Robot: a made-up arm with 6 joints. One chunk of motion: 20 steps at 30 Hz.
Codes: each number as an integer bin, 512 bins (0 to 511) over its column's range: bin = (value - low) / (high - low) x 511, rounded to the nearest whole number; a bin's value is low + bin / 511 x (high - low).
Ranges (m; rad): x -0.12..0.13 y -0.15..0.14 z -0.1..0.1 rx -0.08..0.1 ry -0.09..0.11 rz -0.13..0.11
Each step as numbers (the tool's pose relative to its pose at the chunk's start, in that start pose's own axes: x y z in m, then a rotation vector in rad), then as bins.
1 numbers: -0.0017 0.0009 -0.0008 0.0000 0.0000 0.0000
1 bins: 242 266 253 227 230 277
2 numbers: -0.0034 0.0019 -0.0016 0.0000 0.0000 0.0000
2 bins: 238 268 251 227 230 277
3 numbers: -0.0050 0.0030 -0.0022 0.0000 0.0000 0.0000
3 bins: 235 270 250 227 230 277
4 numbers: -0.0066 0.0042 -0.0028 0.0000 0.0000 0.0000
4 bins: 232 272 248 227 230 277
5 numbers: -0.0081 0.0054 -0.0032 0.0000 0.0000 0.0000
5 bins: 229 274 247 227 230 277
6 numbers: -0.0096 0.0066 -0.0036 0.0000 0.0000 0.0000
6 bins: 226 276 246 227 230 277
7 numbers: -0.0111 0.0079 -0.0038 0.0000 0.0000 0.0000
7 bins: 223 278 246 227 230 277
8 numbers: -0.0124 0.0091 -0.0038 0.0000 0.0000 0.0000
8 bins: 220 280 246 227 230 277
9 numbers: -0.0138 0.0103 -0.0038 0.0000 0.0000 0.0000
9 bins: 217 282 246 227 230 277
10 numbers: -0.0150 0.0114 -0.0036 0.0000 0.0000 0.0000
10 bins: 215 284 246 227 230 277
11 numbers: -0.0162 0.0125 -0.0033 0.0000 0.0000 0.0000
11 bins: 212 286 247 227 230 277
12 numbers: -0.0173 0.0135 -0.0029 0.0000 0.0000 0.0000
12 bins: 210 288 248 227 230 277
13 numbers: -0.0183 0.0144 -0.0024 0.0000 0.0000 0.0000
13 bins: 208 290 249 227 230 277
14 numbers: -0.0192 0.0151 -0.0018 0.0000 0.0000 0.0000
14 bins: 206 291 251 227 230 277
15 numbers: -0.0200 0.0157 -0.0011 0.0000 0.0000 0.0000
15 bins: 204 292 253 227 230 277
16 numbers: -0.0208 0.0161 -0.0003 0.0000 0.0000 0.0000
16 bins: 203 293 255 227 230 277
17 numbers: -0.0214 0.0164 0.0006 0.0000 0.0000 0.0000
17 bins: 202 293 257 227 230 277
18 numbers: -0.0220 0.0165 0.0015 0.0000 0.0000 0.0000
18 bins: 200 293 259 227 230 277
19 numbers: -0.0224 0.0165 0.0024 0.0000 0.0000 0.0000
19 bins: 199 293 262 227 230 277
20 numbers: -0.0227 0.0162 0.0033 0.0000 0.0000 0.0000
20 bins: 199 293 264 227 230 277
